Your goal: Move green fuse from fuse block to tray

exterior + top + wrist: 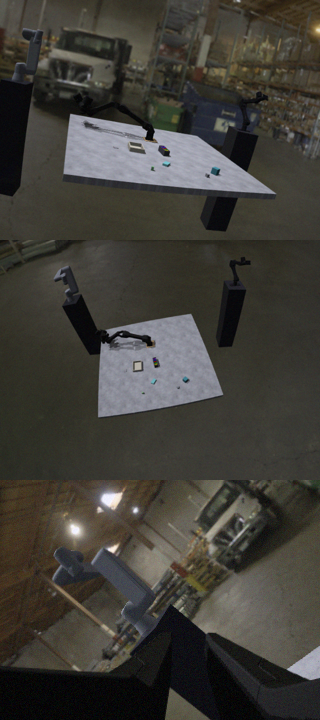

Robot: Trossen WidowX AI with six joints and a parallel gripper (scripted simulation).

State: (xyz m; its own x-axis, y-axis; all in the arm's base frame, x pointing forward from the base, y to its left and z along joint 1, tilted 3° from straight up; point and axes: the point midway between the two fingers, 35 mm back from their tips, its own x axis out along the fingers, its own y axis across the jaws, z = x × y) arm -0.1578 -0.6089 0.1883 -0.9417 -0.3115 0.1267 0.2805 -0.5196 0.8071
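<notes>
The green fuse lies 50 cm ahead of my gripper tip, 71 cm to the left of it and 14 cm below it. Also, from my gripper tip: blue fuse 46 cm ahead, 70 cm to the left, 14 cm below; then beige tray 51 cm ahead, 50 cm to the left, 16 cm below; then purple fuse 45 cm ahead, 70 cm to the left, 14 cm below.
</notes>
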